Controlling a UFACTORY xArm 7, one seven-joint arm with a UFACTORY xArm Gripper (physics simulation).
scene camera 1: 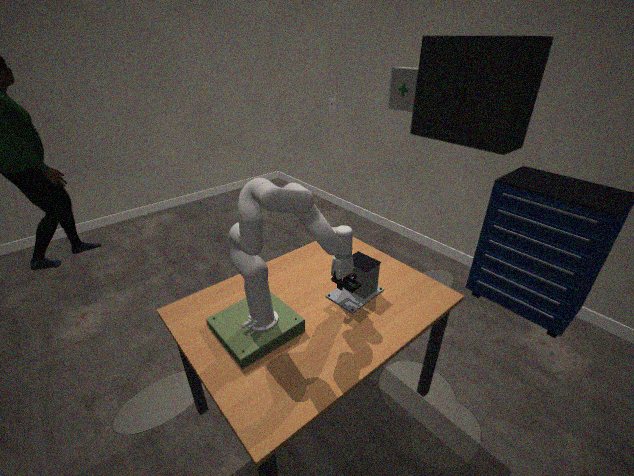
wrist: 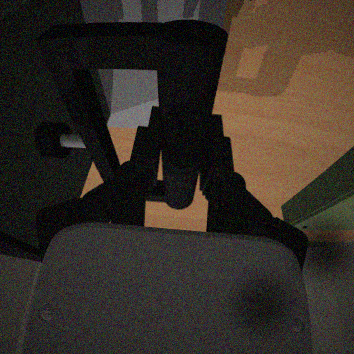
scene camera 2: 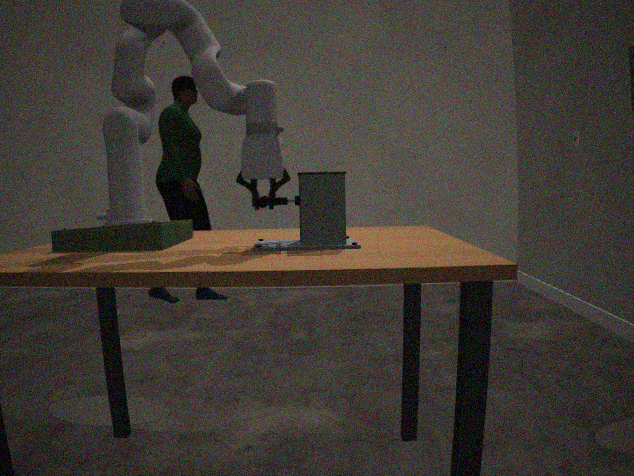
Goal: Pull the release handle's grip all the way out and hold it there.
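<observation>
The release handle is a black frame with a thick round grip (wrist: 190,60) (scene camera 2: 263,201). A short pale rod (wrist: 73,141) (scene camera 2: 290,200) joins it to the side of a grey box housing (scene camera 1: 369,276) (scene camera 2: 322,210). A short length of rod shows between the handle frame and the black collar (wrist: 49,139) on the housing. My gripper (scene camera 1: 344,281) (scene camera 2: 263,204) (wrist: 183,126) points down and is shut on the grip, with one finger on each side of it. In scene camera 1 the fingers and handle are small and dark.
The housing stands on a pale base plate (scene camera 1: 335,295) (scene camera 2: 266,245) bolted to the wooden table (scene camera 1: 409,302) (scene camera 2: 409,251). The arm's green base block (scene camera 1: 230,327) (scene camera 2: 107,238) is across the table. A person in green (scene camera 1: 17,133) (scene camera 2: 176,143) is beyond the table. A blue drawer cabinet (scene camera 1: 542,256) stands by the wall.
</observation>
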